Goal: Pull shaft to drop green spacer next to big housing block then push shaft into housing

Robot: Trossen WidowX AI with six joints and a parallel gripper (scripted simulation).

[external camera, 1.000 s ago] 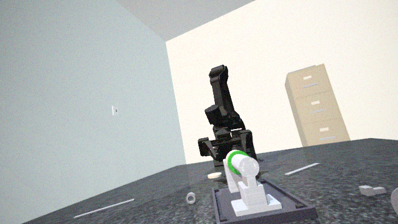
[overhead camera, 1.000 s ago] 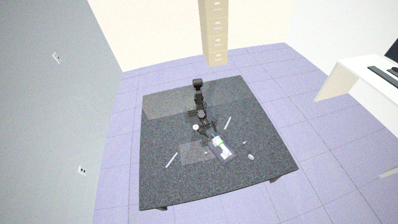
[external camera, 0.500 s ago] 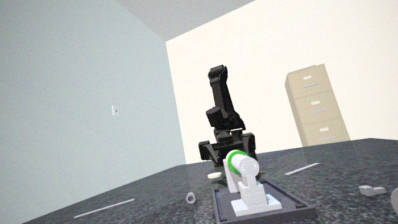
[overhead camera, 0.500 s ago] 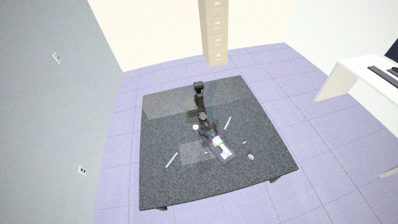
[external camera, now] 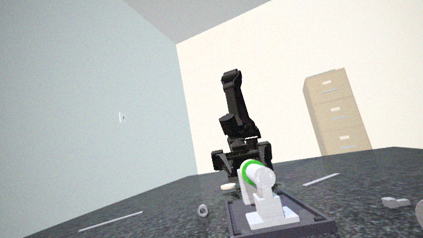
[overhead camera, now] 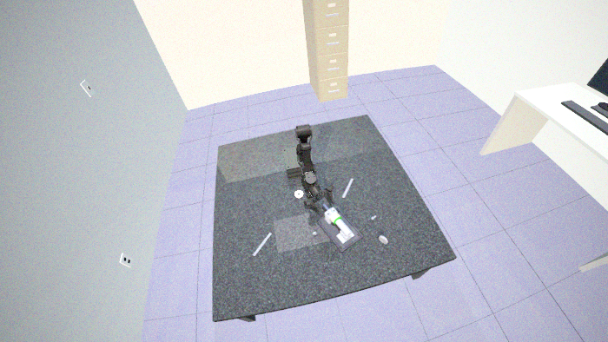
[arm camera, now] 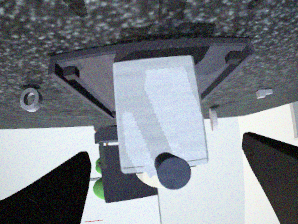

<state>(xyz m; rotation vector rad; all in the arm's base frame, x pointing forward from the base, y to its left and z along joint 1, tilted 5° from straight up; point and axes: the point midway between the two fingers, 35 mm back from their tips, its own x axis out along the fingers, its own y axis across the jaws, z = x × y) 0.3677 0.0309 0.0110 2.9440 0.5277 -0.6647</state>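
Right now the grey shaft is 6 cm ahead of my gripper tip, 2 cm to the left of it and 1 cm above it. Also, from my gripper tip: bolt 25 cm to the left, 10 cm ahead, 7 cm below; then green spacer 10 cm ahead, 3 cm to the left, 1 cm above.
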